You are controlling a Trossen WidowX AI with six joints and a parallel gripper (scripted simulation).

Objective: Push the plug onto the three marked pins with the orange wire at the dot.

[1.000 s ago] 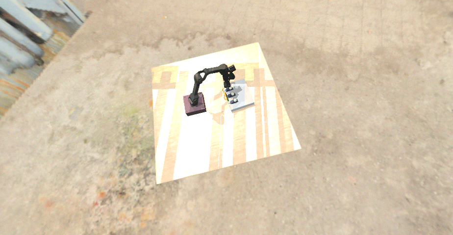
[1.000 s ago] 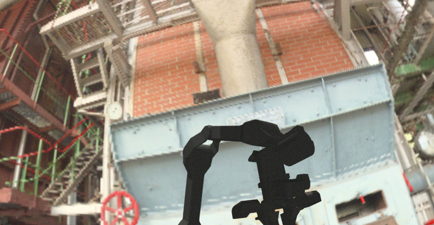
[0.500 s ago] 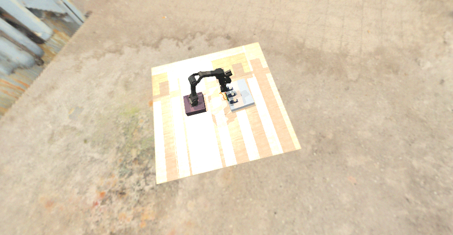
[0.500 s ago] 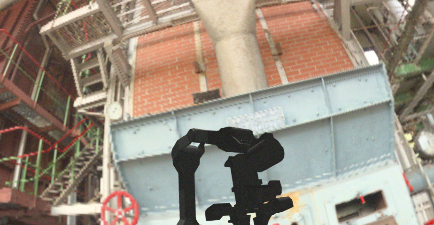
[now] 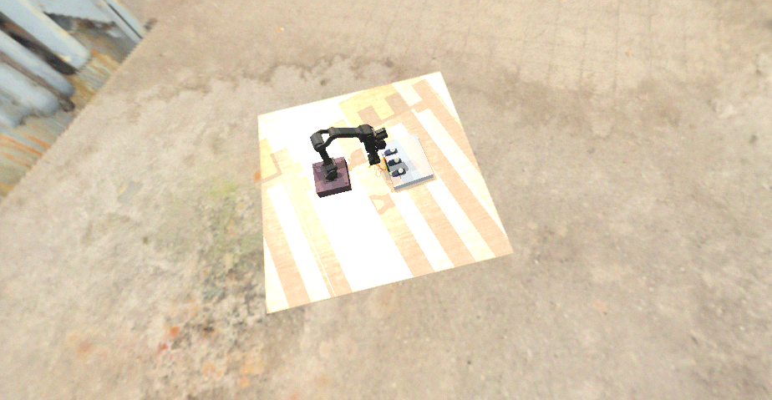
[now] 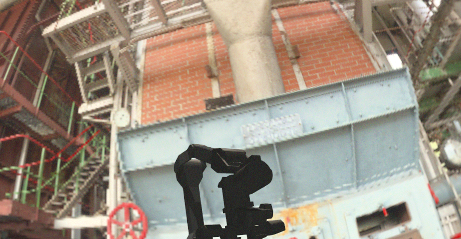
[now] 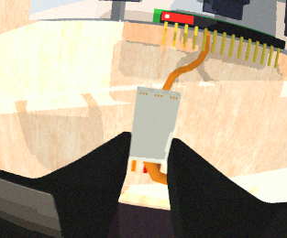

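Now: gripper tip 6 cm short of the red band, 1 cm to the right of it and 4 cm above it.
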